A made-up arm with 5 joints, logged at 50 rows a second.
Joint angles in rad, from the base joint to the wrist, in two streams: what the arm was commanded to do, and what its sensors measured. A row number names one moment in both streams.
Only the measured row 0 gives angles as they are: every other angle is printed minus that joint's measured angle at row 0.
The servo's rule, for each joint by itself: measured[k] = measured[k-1] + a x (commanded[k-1-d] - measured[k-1]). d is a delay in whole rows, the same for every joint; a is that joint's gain. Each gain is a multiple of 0.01, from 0.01 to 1. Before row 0 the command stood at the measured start. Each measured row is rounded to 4 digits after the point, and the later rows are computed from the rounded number. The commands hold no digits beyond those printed.
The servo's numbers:
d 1
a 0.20 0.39 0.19 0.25 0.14
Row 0, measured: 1.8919, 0.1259, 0.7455, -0.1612, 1.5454
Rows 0 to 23, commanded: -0.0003, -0.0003, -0.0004, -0.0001, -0.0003; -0.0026, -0.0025, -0.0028, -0.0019, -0.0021; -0.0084, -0.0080, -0.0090, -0.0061, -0.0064; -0.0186, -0.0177, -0.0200, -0.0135, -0.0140; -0.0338, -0.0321, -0.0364, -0.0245, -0.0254; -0.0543, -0.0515, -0.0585, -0.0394, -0.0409; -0.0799, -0.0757, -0.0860, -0.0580, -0.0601; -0.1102, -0.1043, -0.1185, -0.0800, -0.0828; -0.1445, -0.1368, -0.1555, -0.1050, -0.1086; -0.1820, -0.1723, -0.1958, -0.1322, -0.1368; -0.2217, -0.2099, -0.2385, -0.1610, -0.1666; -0.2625, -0.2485, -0.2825, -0.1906, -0.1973; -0.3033, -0.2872, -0.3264, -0.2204, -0.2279; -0.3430, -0.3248, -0.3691, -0.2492, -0.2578; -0.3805, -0.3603, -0.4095, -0.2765, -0.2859; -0.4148, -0.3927, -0.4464, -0.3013, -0.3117; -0.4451, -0.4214, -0.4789, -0.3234, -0.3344; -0.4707, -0.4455, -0.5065, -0.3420, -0.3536; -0.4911, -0.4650, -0.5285, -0.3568, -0.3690; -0.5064, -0.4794, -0.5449, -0.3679, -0.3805; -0.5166, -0.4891, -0.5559, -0.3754, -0.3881; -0.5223, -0.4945, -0.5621, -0.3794, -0.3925; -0.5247, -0.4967, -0.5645, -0.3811, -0.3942; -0.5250, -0.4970, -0.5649, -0.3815, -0.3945
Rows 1 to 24, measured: 0.0000, 0.0000, 0.0000, 0.0000, 0.0000; -0.0001, -0.0001, -0.0001, 0.0000, 0.0000; -0.0006, -0.0010, -0.0006, -0.0005, -0.0003; -0.0022, -0.0037, -0.0022, -0.0019, -0.0012; -0.0055, -0.0092, -0.0056, -0.0048, -0.0030; -0.0112, -0.0181, -0.0115, -0.0097, -0.0061; -0.0198, -0.0311, -0.0204, -0.0171, -0.0110; -0.0318, -0.0485, -0.0329, -0.0273, -0.0179; -0.0475, -0.0703, -0.0492, -0.0405, -0.0270; -0.0669, -0.0962, -0.0694, -0.0566, -0.0384; -0.0899, -0.1259, -0.0934, -0.0755, -0.0522; -0.1163, -0.1587, -0.1210, -0.0969, -0.0682; -0.1455, -0.1937, -0.1517, -0.1203, -0.0863; -0.1771, -0.2302, -0.1849, -0.1453, -0.1061; -0.2103, -0.2671, -0.2199, -0.1713, -0.1273; -0.2443, -0.3034, -0.2559, -0.1976, -0.1495; -0.2784, -0.3382, -0.2921, -0.2235, -0.1722; -0.3117, -0.3706, -0.3276, -0.2485, -0.1949; -0.3435, -0.3998, -0.3616, -0.2719, -0.2171; -0.3730, -0.4252, -0.3933, -0.2931, -0.2384; -0.3997, -0.4463, -0.4221, -0.3118, -0.2583; -0.4231, -0.4630, -0.4475, -0.3277, -0.2765; -0.4429, -0.4753, -0.4693, -0.3406, -0.2927; -0.4593, -0.4836, -0.4874, -0.3507, -0.3069
